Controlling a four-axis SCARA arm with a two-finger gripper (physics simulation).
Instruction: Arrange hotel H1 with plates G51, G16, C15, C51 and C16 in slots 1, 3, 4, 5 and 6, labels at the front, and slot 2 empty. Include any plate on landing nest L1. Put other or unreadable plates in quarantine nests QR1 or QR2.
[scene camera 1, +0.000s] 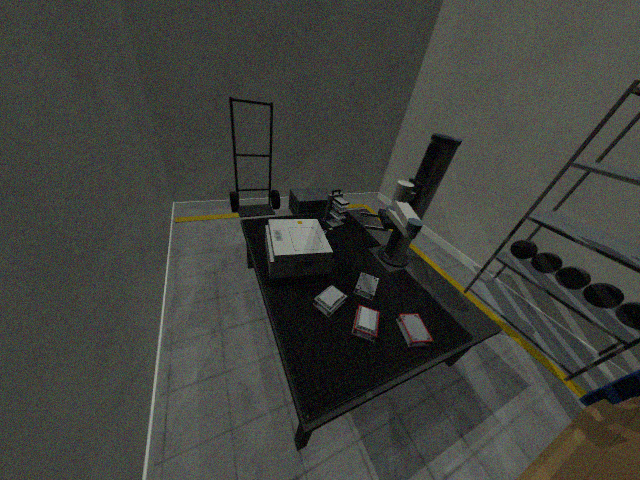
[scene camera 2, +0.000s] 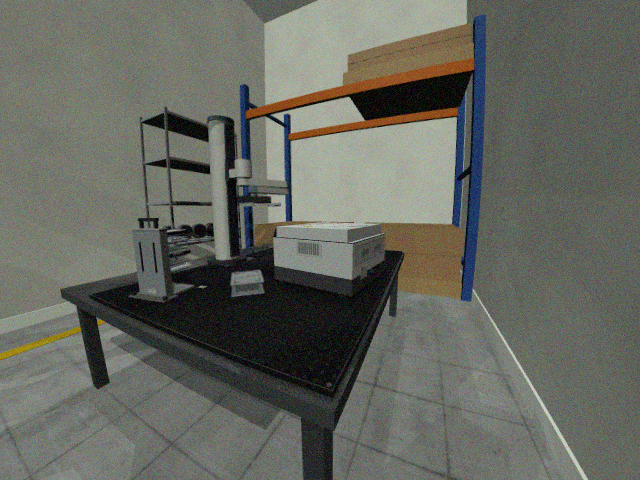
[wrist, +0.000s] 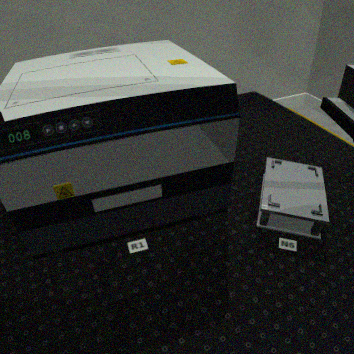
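Seen in the pictures: gripper, fingertip midpoint: (scene camera 1: 362, 219) (scene camera 2: 267, 204) (wrist: 161, 84); arm's base at its link origin: (scene camera 1: 392, 256) (scene camera 2: 227, 260).
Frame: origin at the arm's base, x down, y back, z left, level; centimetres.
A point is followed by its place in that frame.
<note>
The hotel (scene camera 1: 338, 209) (scene camera 2: 150, 262) {x -14.6, y -27.9, z -61.1 cm} stands at the table's far end in scene camera 1, with several plates stacked in it; slot numbers and labels are unreadable. A pale nest (scene camera 1: 330, 298) {x -7.7, y -72.0, z 27.7 cm} carries a light plate. Another pale nest (scene camera 1: 366, 285) {x -6.3, y -44.5, z 24.4 cm} looks bare. A red-edged nest (scene camera 1: 366, 320) {x -7.7, y -59.9, z 46.3 cm} carries a light plate; whether a second red-edged nest (scene camera 1: 414, 329) {x -6.2, y -36.5, z 58.7 cm} holds one is unclear. Nest N6 (wrist: 295, 190) {x -6.3, y -51.5, z -36.9 cm} (scene camera 2: 247, 283) {x -5.9, y -58.4, z -43.7 cm} is empty in the wrist view, its corner brackets bare. My gripper (scene camera 2: 279, 204) {x -36.1, y -38.1, z -4.4 cm} is open and empty, high above the table; one finger shows at the wrist view's right edge.
The white and black device R1 (scene camera 1: 298, 240) {x -25.9, y -81.1, z -5.0 cm} (scene camera 2: 320, 255) {x -15.7, y -81.7, z -29.4 cm} (wrist: 120, 100) {x -25.6, y -62.0, z -9.1 cm} stands on the table (scene camera 2: 232, 330) {x -1.3, y -72.1, z -64.8 cm} beside N6, showing 008. The arm's column (scene camera 2: 221, 188) {x -46.5, y -4.8, z -5.8 cm} rises at the table's side. A hand truck (scene camera 1: 253, 155), wire shelves and a blue and orange rack stand beyond the table.
</note>
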